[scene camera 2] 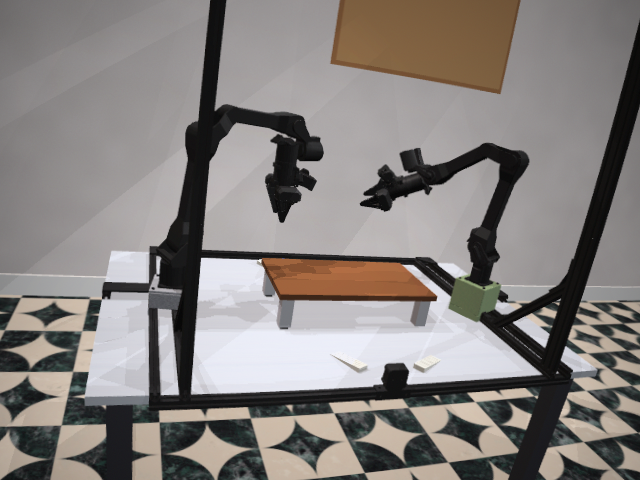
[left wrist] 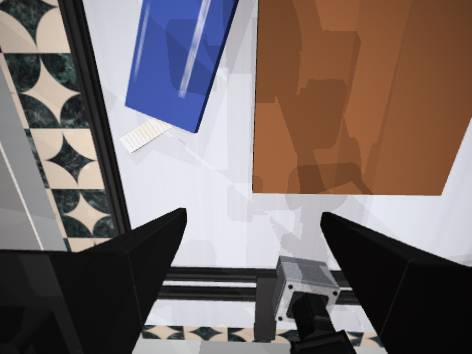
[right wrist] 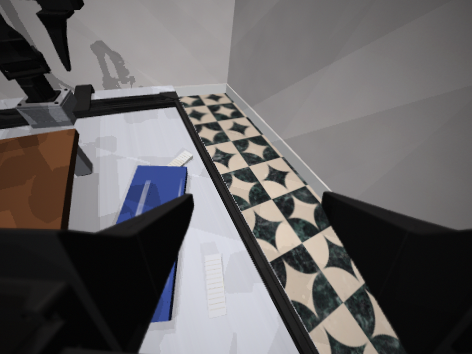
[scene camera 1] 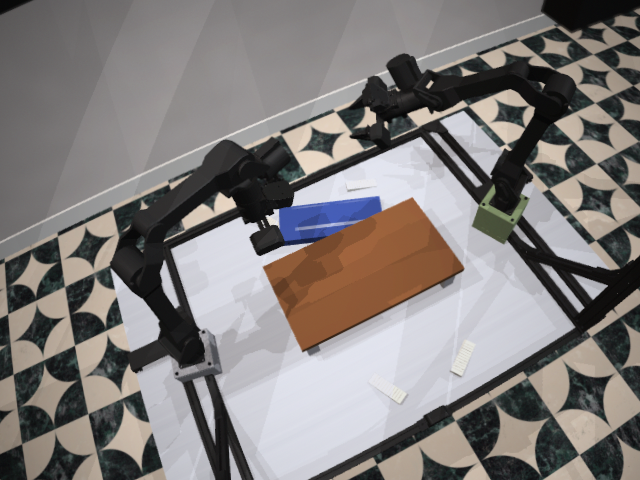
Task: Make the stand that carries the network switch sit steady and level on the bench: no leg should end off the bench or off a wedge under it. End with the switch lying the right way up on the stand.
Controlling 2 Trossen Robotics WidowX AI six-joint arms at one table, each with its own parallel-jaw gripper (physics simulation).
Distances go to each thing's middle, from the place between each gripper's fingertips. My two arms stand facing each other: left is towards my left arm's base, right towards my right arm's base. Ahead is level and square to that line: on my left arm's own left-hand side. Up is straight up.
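Labels:
From my right hand: blue network switch (scene camera 1: 302, 224), 100 mm behind, 120 mm to the left, 230 mm below; stand (scene camera 1: 343, 280), 130 mm to the left, 310 mm behind, 190 mm below. Going by their middles, blue network switch nearest to my right hand of the things named here.
From my left hand: stand, 18 cm to the right, 12 cm behind, 17 cm below; blue network switch, 19 cm to the right, 9 cm ahead, 20 cm below. By its middle, stand nearer to my left hand than to my right hand.

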